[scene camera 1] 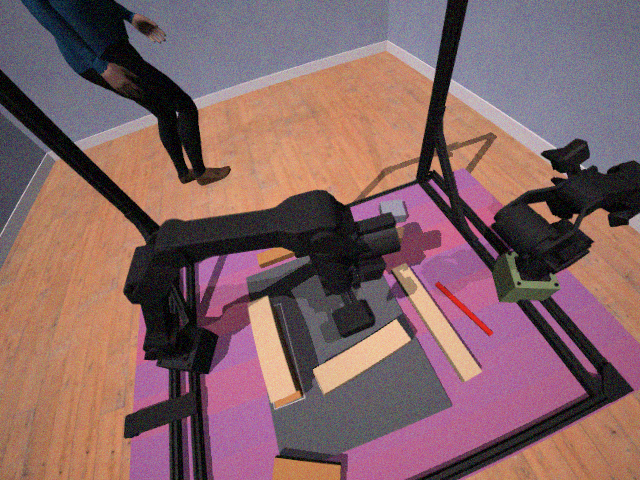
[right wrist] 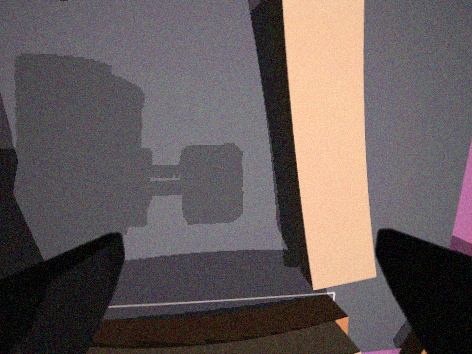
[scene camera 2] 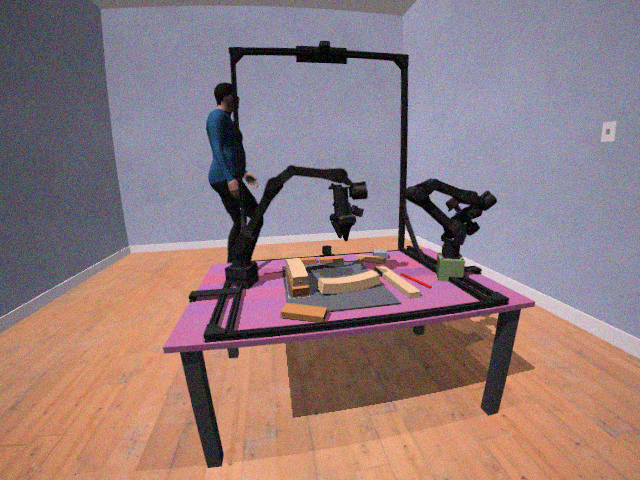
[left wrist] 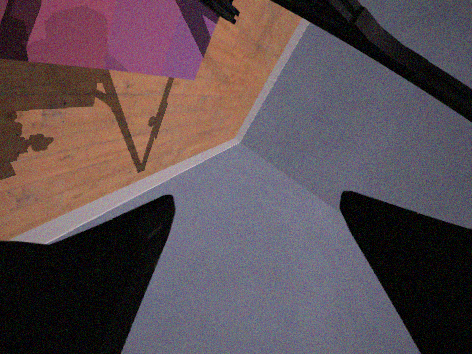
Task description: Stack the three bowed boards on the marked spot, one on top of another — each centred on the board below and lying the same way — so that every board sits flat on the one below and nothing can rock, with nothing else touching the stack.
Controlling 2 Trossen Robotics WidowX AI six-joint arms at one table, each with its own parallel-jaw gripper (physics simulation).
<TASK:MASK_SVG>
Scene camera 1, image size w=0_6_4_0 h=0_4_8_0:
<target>my left gripper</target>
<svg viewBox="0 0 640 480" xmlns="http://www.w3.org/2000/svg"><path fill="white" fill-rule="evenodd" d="M546 201L552 215L555 215L555 217L558 216L561 219L569 220L572 219L573 213L577 214L558 198ZM551 182L556 186L565 179L553 177ZM541 153L543 157L551 161L553 170L559 173L567 173L568 177L575 174L583 177L602 174L598 172L597 166L594 165L588 169L581 170L580 164L590 158L587 141L574 139L564 148L546 150Z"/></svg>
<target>my right gripper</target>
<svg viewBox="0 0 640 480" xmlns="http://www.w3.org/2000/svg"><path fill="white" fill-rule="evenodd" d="M382 256L359 261L358 254L350 255L348 265L343 271L335 275L324 275L316 270L309 255L326 297L332 294L340 295L345 306L336 309L332 313L338 332L343 338L373 327L375 324L375 316L367 300L360 299L357 301L351 287L353 286L353 289L356 290L361 287L361 282L381 279L386 268L386 263Z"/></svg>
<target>long pale plank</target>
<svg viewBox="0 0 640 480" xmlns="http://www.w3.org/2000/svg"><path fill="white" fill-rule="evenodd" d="M391 270L392 275L460 380L465 382L482 372L408 265L404 263Z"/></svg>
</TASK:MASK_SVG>
